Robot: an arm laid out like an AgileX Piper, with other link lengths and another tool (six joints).
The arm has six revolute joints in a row. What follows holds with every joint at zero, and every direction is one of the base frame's.
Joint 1 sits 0.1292 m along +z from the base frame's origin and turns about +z.
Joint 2 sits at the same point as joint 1 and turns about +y.
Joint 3 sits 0.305 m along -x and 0.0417 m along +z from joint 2 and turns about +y.
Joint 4 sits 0.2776 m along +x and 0.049 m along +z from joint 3 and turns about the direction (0.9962, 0, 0.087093).
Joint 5 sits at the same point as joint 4 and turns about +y.
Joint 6 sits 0.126 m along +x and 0.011 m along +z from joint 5 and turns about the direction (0.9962, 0, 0.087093).
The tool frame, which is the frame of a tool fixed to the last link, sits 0.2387 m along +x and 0.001 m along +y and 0.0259 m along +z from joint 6; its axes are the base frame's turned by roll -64.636, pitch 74.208 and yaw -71.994 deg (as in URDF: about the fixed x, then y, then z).
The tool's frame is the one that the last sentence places.
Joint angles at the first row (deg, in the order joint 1, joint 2, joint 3, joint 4, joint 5, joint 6):
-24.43, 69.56, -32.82, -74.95, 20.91, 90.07
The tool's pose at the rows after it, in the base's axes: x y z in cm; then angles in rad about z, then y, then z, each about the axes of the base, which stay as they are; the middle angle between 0 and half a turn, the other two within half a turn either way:
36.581, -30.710, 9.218, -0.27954, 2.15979, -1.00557
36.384, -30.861, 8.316, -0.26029, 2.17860, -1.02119
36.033, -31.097, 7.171, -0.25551, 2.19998, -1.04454
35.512, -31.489, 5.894, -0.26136, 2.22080, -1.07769
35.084, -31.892, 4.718, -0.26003, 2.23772, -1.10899
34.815, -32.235, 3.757, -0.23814, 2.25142, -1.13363
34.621, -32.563, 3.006, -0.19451, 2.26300, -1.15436
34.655, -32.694, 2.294, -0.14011, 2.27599, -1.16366
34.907, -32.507, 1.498, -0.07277, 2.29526, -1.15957
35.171, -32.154, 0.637, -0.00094, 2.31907, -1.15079
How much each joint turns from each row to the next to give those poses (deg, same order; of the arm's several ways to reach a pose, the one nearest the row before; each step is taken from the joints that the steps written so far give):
0.00, 0.82, 0.00, -0.50, 0.19, 3.13
0.00, 1.26, 0.00, -0.49, 0.30, 2.65
0.00, 1.58, 0.00, -0.60, 0.54, 2.33
0.01, 1.91, -0.01, -1.04, 0.88, 2.64
0.00, 1.98, 0.00, -1.70, 0.77, 3.65
0.00, 1.79, 0.00, -1.99, 0.55, 4.77
0.00, 1.55, 0.00, -2.05, 0.48, 5.83
0.00, 1.42, -0.02, -1.98, 0.04, 5.92
0.00, 1.29, -0.02, -1.55, -0.57, 5.73
0.00, 1.16, -0.02, -0.98, -0.80, 5.27

